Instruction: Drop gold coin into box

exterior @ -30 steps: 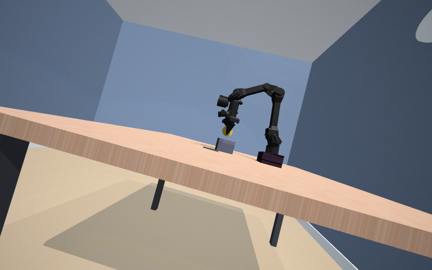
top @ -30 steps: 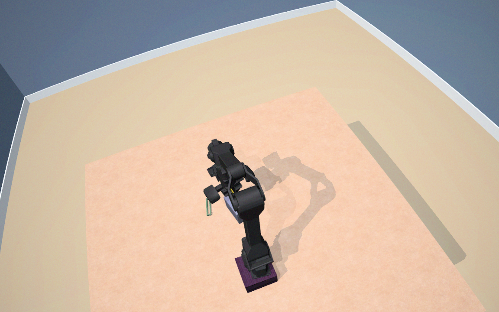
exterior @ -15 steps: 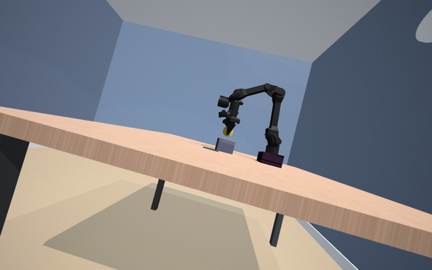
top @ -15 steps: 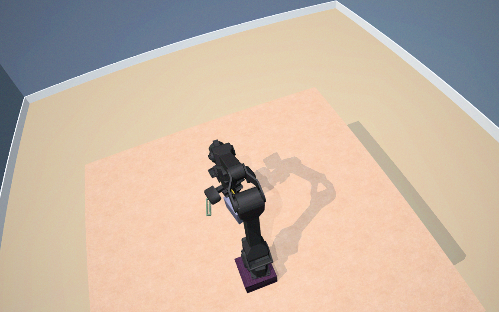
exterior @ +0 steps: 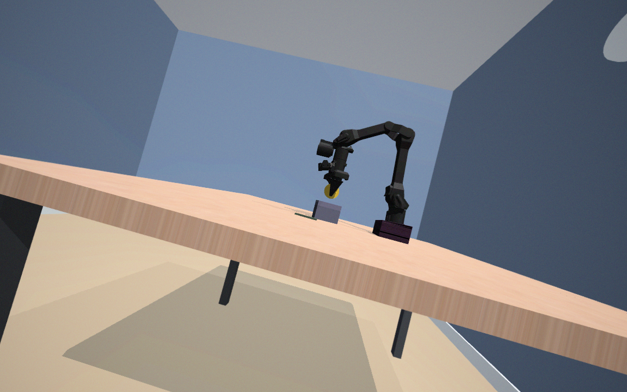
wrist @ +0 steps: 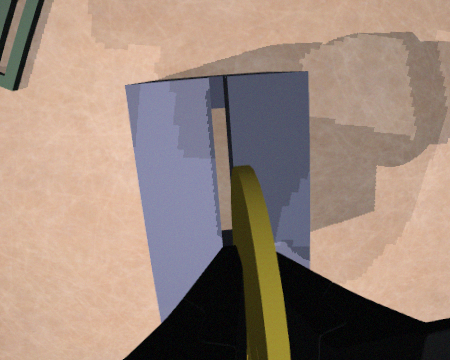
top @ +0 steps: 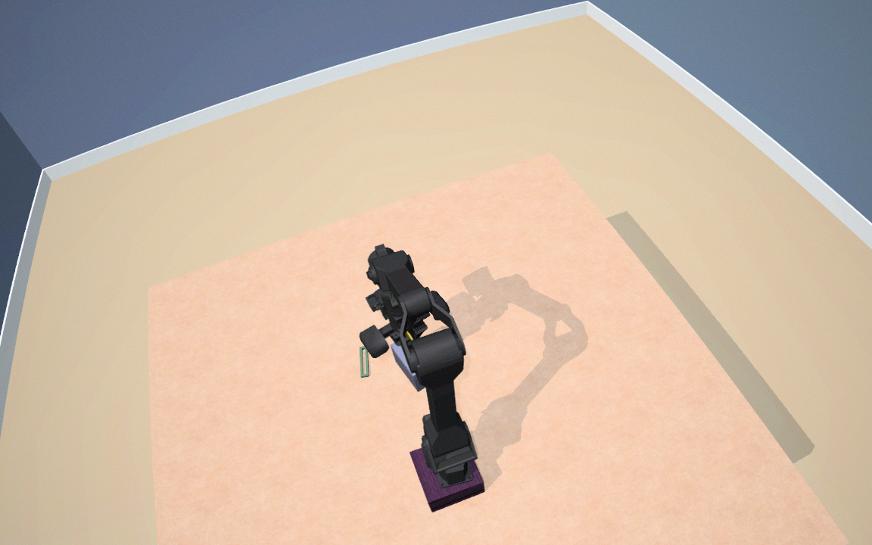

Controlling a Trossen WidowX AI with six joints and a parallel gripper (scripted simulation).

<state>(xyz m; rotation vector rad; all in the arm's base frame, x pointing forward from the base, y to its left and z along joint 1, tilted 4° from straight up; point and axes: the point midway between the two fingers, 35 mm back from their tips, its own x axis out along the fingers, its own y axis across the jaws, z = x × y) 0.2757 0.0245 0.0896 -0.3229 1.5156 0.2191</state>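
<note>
Right now the coin is 2 cm above my gripper tip.
</note>
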